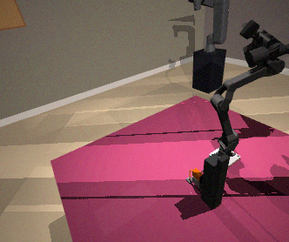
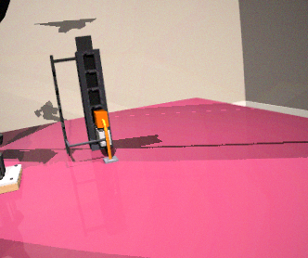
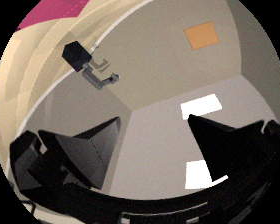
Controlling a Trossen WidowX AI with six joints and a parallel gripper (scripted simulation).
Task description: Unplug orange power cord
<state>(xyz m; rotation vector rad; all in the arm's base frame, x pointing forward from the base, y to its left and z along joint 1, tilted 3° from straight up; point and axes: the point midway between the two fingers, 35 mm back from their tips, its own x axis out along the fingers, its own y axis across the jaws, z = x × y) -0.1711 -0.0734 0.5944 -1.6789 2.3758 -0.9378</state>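
Right now the orange plug is 530 mm below my gripper tip, 430 mm ahead of it and 140 mm to the left of it. Also, from my gripper tip: thin black frame 510 mm below, 350 mm ahead, 210 mm to the left; then black power strip 510 mm below, 440 mm ahead, 210 mm to the left.
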